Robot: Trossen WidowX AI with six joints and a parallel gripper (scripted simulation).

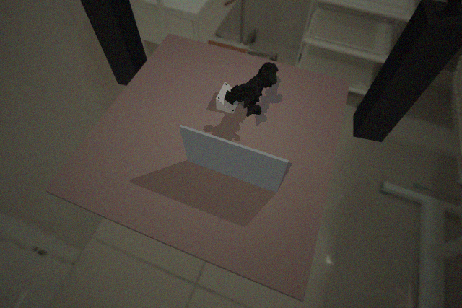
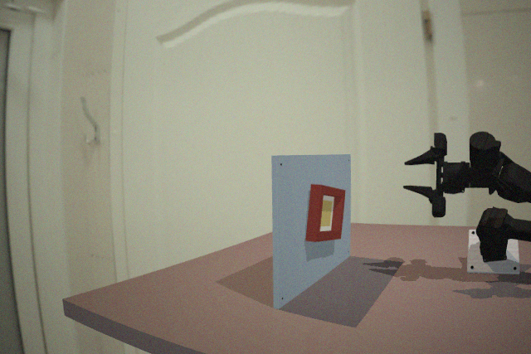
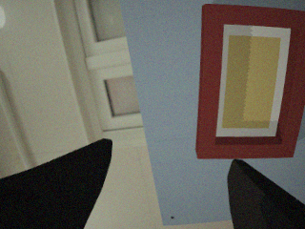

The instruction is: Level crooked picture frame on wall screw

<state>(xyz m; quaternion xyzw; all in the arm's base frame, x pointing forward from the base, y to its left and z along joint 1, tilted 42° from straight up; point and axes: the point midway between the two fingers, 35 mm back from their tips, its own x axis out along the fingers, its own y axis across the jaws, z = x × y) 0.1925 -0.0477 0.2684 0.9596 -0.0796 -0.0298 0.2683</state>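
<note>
The red picture frame is 19 cm ahead of my gripper tip and 9 cm below it. Also, from my gripper tip: wall panel 20 cm ahead, 2 cm to the right, 11 cm below.
</note>
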